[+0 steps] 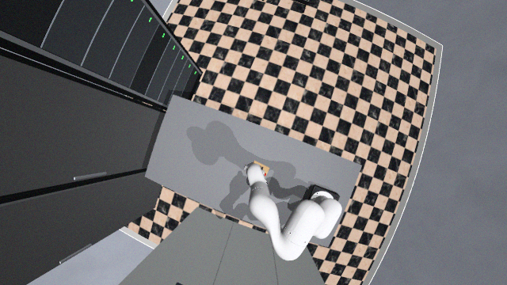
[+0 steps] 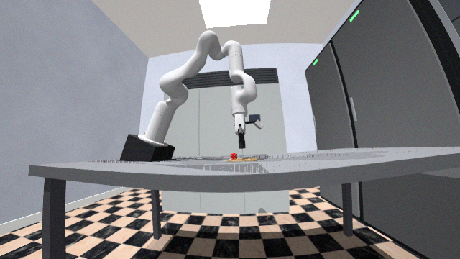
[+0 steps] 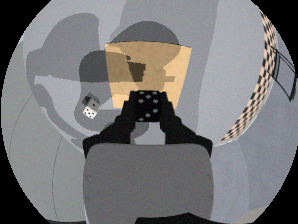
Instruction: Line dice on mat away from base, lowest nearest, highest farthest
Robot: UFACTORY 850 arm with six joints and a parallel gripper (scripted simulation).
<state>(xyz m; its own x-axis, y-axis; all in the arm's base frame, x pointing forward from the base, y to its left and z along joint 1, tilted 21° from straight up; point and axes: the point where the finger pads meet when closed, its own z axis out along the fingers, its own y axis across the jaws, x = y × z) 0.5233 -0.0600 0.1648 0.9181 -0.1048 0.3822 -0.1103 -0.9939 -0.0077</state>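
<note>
The tan mat lies 80 mm below my hand. From my hand the other things lie so: red die (50 mm behind, 10 mm to the left, 60 mm below); then black die (10 mm below); then white die (40 mm behind, 130 mm to the left, 70 mm below).
</note>
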